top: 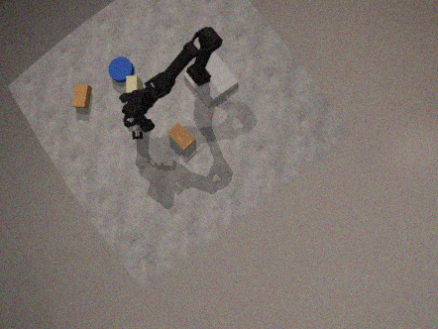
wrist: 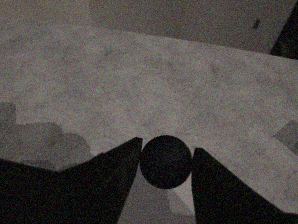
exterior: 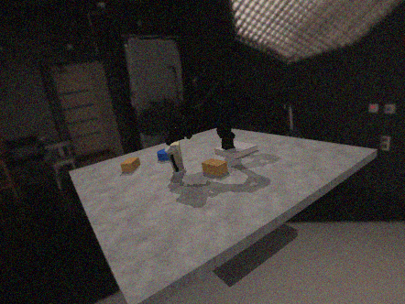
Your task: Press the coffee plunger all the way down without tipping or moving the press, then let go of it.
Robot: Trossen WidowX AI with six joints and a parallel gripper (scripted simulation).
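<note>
Right now my gripper tip is 2 cm past the coffee press, 1 cm to the right of it and 9 cm above it. The rest, counted from my gripper tip: blue cylinder 6 cm behind, 30 cm to the right, 15 cm below.
</note>
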